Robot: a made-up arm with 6 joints. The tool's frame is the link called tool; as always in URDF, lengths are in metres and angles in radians.
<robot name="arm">
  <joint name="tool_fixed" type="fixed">
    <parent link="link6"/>
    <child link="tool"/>
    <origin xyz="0 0 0" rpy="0 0 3.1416"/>
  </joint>
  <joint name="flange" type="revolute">
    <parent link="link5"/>
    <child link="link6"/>
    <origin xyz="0.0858 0.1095 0" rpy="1.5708 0 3.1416"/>
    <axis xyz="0 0 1"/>
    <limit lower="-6.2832" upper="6.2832" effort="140" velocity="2.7"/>
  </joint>
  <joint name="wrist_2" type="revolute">
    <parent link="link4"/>
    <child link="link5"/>
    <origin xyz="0 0 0" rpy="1.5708 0 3.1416"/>
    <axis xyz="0 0 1"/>
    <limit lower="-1.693" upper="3.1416" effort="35" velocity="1.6"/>
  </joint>
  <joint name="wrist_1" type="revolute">
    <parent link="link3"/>
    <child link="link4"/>
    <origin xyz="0.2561 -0.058 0" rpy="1.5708 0 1.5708"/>
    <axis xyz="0 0 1"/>
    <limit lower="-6.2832" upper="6.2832" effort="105" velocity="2.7"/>
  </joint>
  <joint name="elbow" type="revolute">
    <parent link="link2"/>
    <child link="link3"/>
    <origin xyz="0.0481 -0.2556 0" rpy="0 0 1.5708"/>
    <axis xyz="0 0 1"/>
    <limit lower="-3.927" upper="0.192" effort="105" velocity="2.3"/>
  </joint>
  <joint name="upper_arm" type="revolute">
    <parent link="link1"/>
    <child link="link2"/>
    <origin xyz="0 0 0" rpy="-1.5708 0 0"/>
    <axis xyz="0 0 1"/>
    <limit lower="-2.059" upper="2.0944" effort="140" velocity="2.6"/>
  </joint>
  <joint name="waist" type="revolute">
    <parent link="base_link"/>
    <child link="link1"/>
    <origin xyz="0 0 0.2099"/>
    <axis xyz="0 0 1"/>
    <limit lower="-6.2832" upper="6.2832" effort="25" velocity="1.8"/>
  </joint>
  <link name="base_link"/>
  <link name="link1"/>
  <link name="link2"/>
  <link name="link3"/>
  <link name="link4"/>
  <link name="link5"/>
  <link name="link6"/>
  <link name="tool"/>
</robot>
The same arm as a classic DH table. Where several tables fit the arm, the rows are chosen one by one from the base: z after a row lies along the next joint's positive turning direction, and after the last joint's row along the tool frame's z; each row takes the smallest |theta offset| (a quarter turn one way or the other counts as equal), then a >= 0, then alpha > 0; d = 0 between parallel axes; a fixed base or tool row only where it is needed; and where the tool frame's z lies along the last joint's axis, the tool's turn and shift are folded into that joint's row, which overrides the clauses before.
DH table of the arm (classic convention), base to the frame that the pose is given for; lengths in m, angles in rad. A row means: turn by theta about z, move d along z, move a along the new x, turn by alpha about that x. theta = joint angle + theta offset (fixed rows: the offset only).
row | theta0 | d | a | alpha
waist | 0 | 0.2099 | 0 | -1.5708
upper_arm | -1.3848 | 0 | 0.2601 | 0
elbow | 1.3848 | 0 | 0.058 | -1.5708
wrist_1 | 0 | 0.2561 | 0 | 1.5708
wrist_2 | 0 | 0 | 0.0858 | -1.5708
flange | 0 | 0.1095 | 0 | 0
Joint limits (rad, base to tool): -6.2832..6.2832 -2.059..2.0944 -3.927..0.192 -6.2832..6.2832 -1.693..3.1416 -6.2832..6.2832

